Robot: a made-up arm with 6 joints. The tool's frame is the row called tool. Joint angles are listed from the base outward.
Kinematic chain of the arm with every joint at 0, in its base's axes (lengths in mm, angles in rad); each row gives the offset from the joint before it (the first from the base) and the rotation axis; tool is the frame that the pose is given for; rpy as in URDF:
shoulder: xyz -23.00 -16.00 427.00 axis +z
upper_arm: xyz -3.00 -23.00 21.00 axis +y
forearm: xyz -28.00 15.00 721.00 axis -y
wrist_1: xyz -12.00 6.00 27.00 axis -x
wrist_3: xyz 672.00 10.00 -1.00 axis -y
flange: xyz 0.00 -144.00 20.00 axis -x
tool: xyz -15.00 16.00 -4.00 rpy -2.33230 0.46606 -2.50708
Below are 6 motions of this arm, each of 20 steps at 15 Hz.
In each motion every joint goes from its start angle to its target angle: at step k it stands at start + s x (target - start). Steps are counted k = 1, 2, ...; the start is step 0. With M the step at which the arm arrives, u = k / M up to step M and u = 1 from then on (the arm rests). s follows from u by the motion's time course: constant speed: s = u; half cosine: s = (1 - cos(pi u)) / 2; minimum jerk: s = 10 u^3 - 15 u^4 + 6 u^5.
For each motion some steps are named. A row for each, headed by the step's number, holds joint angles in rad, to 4 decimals.
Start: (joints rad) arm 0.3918 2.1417 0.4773 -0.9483 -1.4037 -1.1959
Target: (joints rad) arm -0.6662 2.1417 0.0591 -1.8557 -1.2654 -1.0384
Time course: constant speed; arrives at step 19
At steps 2, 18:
2: 0.2804 2.1417 0.4333 -1.0438 -1.3891 -1.1793
18: -0.6105 2.1417 0.0811 -1.8079 -1.2727 -1.0467

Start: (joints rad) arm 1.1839 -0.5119 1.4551 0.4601 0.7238 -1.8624
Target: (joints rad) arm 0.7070 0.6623 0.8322 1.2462 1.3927 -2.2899
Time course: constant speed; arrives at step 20
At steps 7, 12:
7: 1.0170 -0.1009 1.2371 0.7352 0.9579 -2.0120
12: 0.8978 0.1926 1.0814 0.9318 1.1251 -2.1189

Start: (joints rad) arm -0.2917 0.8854 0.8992 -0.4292 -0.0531 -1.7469
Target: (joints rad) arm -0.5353 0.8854 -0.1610 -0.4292 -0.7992 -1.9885
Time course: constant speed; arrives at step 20
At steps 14, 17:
14: -0.4622 0.8854 0.1571 -0.4292 -0.5754 -1.9160
17: -0.4988 0.8854 -0.0020 -0.4292 -0.6873 -1.9523

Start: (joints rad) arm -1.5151 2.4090 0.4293 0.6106 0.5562 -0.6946
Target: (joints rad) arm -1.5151 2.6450 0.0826 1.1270 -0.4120 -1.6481
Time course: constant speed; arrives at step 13
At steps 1, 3, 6, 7, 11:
1: -1.5151 2.4272 0.4026 0.6503 0.4817 -0.7679
3: -1.5151 2.4635 0.3493 0.7298 0.3328 -0.9146
6: -1.5151 2.5179 0.2693 0.8489 0.1093 -1.1347
7: -1.5151 2.5361 0.2426 0.8887 0.0349 -1.2080
11: -1.5151 2.6087 0.1359 1.0476 -0.2630 -1.5014

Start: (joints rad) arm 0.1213 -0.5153 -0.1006 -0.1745 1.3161 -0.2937
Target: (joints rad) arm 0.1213 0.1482 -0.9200 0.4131 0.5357 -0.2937
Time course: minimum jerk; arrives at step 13
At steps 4, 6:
4: 0.1213 -0.4002 -0.2427 -0.0726 1.1808 -0.2937
6: 0.1213 -0.2312 -0.4514 0.0771 0.9820 -0.2937

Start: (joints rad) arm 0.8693 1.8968 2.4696 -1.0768 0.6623 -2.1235
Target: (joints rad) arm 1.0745 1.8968 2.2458 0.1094 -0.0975 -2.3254
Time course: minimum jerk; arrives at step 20
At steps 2, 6, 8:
2: 0.8711 1.8968 2.4677 -1.0666 0.6558 -2.1252
6: 0.9028 1.8968 2.4331 -0.8834 0.5384 -2.1564
8: 0.9344 1.8968 2.3986 -0.7003 0.4211 -2.1876

